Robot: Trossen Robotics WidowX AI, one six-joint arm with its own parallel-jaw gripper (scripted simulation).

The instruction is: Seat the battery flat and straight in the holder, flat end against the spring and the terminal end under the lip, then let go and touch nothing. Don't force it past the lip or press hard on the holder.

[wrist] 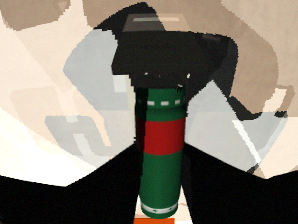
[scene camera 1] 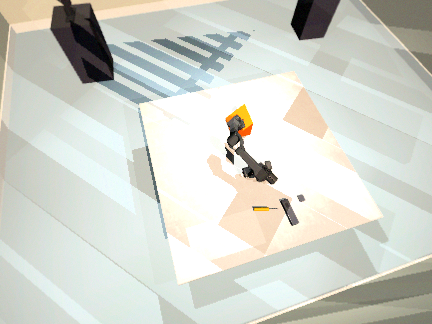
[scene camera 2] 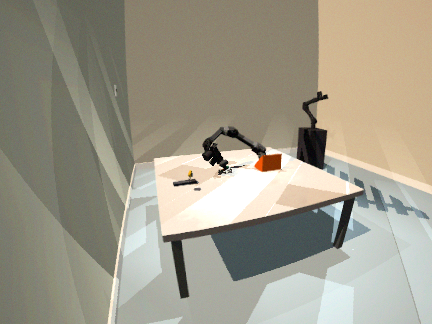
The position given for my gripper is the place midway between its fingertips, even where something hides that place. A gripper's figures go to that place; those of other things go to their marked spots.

Scene:
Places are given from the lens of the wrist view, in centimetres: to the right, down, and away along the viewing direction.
my gripper (wrist: 159,151): 1, 2, 10
battery (wrist: 160,112): 0, 0, 7

